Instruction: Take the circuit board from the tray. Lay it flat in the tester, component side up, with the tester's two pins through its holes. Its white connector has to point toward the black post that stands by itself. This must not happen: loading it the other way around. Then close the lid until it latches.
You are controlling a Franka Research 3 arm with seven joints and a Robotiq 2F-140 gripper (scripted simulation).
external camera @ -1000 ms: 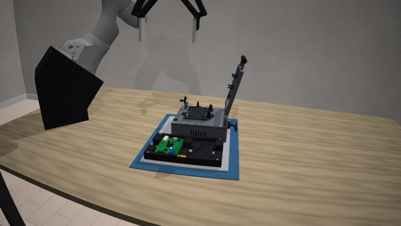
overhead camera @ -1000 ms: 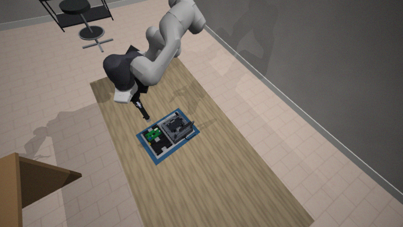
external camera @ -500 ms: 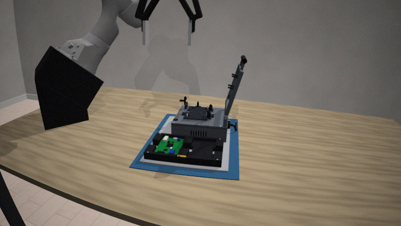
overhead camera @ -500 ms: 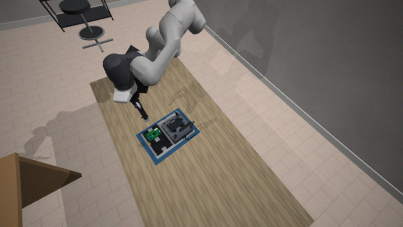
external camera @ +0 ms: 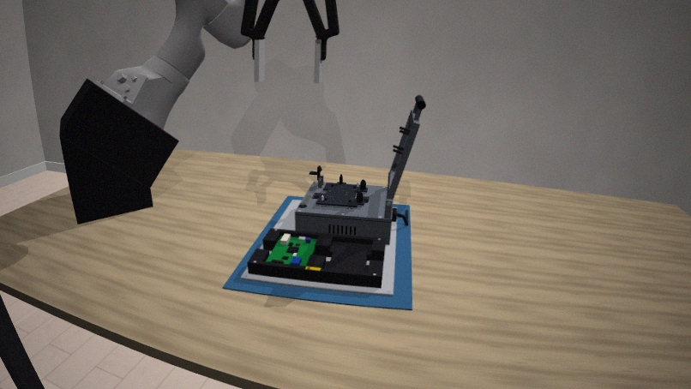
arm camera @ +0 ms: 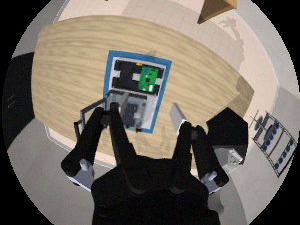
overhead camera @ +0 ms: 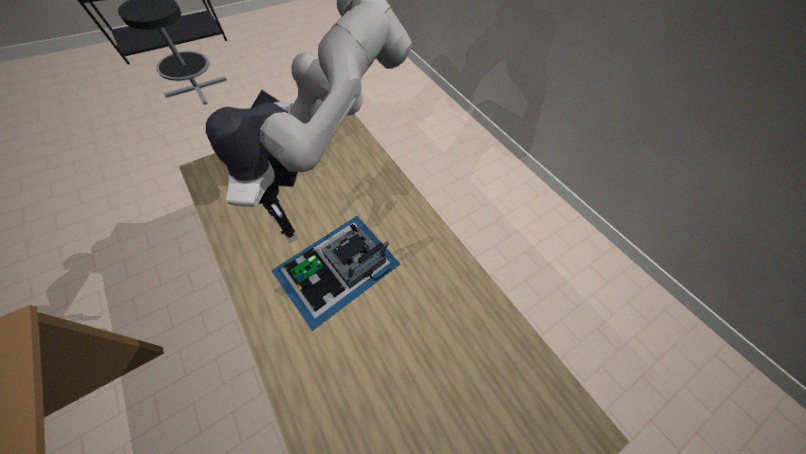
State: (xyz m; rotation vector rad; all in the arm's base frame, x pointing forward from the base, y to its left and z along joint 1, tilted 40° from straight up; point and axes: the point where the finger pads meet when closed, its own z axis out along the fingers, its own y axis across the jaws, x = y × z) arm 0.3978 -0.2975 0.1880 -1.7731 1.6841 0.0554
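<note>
Now: the green circuit board 32 cm below my hand. Round my hand: tester lid (20 cm to the left, 15 cm below, 15 cm ahead).
</note>
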